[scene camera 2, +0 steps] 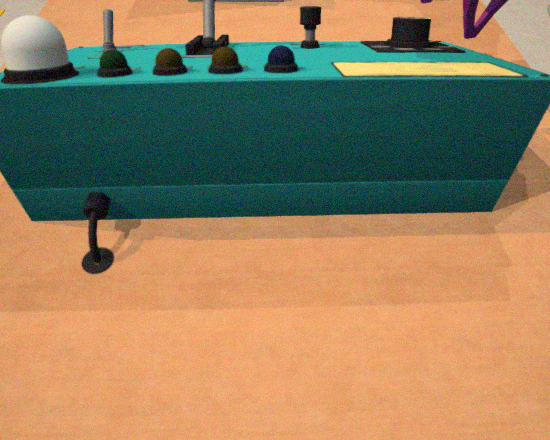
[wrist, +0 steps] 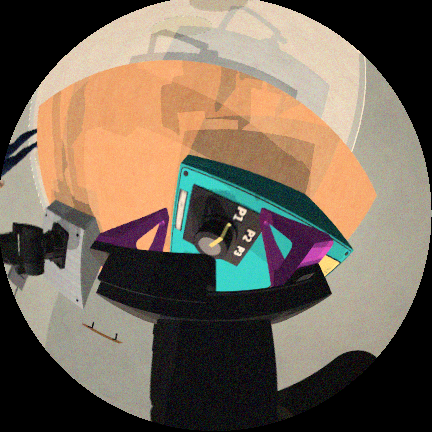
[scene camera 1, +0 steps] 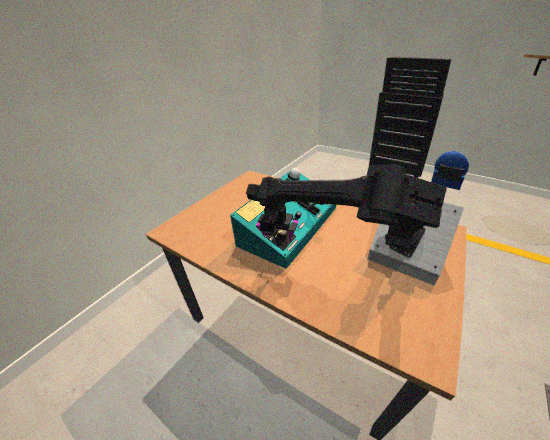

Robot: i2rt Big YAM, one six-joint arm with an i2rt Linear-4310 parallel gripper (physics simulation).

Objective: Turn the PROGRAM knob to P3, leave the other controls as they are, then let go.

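Seen in the pictures: gripper, fingertip midpoint: point(scene camera 2: 446, 19) point(wrist: 213, 212) point(scene camera 1: 277, 238); arm's base, link origin: point(wrist: 58, 245) point(scene camera 1: 407, 238).
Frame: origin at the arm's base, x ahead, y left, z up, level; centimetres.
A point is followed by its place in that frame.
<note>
The black PROGRAM knob point(scene camera 1: 282, 235) {x 38.3, y 25.8, z -0.7 cm} point(scene camera 2: 411, 34) {x 42.2, y 24.1, z -0.7 cm} point(wrist: 209, 245) {x 39.6, y 24.3, z 0.0 cm} stands on a dark plate at one end of the teal control box point(scene camera 1: 250, 244) {x 49.5, y 32.8, z -6.5 cm} point(scene camera 2: 275, 135) {x 61.8, y 10.5, z -0.8 cm} point(wrist: 240, 280) {x 48.8, y 16.7, z -0.2 cm}. In the wrist view the labels P1 point(wrist: 241, 214) {x 41.9, y 28.5, z -2.1 cm}, P2 point(wrist: 250, 235) {x 44.2, y 26.6, z -1.3 cm} and P3 point(wrist: 239, 251) {x 44.6, y 23.2, z -1.3 cm} are readable, and the knob's yellow pointer line point(wrist: 226, 232) {x 40.9, y 26.3, z -0.9 cm} points toward the P1 side. My gripper point(scene camera 1: 276, 231) {x 38.3, y 28.6, z -0.5 cm} point(scene camera 2: 448, 18) {x 38.3, y 28.6, z -0.5 cm} point(wrist: 213, 212) {x 38.3, y 28.6, z -0.5 cm} is open and empty. Its purple fingers are spread on either side of the knob in the wrist view, and appear above the panel in scene camera 2. No contact with the knob shows.
The box also carries a white dome point(scene camera 1: 294, 174) {x 58.7, y -8.2, z 6.1 cm} point(scene camera 2: 34, 45) {x 61.7, y -9.0, z 6.8 cm}, small coloured domes including a blue one point(scene camera 2: 281, 59) {x 58.7, y 10.6, z 4.8 cm}, a metal lever point(scene camera 2: 208, 22) {x 42.5, y 0.4, z -0.5 cm}, a black-capped stick point(scene camera 2: 310, 25) {x 42.1, y 12.4, z -0.4 cm} and a yellow note point(scene camera 1: 250, 211) {x 55.6, y 25.5, z 3.2 cm} point(scene camera 2: 430, 69) {x 56.5, y 23.5, z 3.5 cm}. A cable point(scene camera 2: 93, 230) {x 67.9, y -6.5, z -8.9 cm} runs from its rear.
</note>
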